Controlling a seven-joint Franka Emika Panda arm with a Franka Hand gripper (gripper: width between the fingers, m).
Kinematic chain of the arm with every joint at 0, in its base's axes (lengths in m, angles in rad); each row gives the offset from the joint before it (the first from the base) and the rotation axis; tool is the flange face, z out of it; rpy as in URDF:
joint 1: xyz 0 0 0.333 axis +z
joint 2: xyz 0 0 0 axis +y
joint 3: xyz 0 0 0.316 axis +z
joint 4: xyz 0.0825 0 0 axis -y
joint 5: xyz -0.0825 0 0.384 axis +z
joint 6: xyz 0 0 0 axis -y
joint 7: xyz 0.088 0 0 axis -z
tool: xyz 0 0 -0.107 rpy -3.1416 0 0
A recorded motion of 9 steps. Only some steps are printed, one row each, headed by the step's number.
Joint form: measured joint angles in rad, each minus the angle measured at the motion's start. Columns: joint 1, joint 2, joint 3, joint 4, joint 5, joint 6, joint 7.
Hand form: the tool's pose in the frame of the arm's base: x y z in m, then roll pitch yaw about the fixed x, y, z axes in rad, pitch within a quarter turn. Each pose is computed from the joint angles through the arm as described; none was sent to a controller.
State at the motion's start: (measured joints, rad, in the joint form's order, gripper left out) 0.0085 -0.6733 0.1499 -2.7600 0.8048 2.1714 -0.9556
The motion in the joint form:
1: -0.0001 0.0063 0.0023 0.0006 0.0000 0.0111 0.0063
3: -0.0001 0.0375 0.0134 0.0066 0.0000 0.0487 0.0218
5: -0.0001 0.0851 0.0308 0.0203 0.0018 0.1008 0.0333
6: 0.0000 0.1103 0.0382 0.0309 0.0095 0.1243 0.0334
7: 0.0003 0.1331 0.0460 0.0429 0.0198 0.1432 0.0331
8: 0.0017 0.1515 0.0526 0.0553 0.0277 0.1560 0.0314
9: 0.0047 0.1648 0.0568 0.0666 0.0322 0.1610 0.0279
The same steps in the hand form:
1: 0.3395 0.0790 0.4189 -2.7466 -0.4495 0.5456
3: 0.3460 0.0801 0.4131 -2.7578 -0.4392 0.5262
5: 0.3560 0.0829 0.4059 -2.7771 -0.4310 0.5113
6: 0.3618 0.0847 0.4033 -2.7816 -0.4327 0.5038
7: 0.3672 0.0872 0.4017 -2.7827 -0.4361 0.4968
8: 0.3718 0.0903 0.4014 -2.7837 -0.4402 0.4957
9: 0.3752 0.0936 0.4018 -2.7839 -0.4436 0.5012

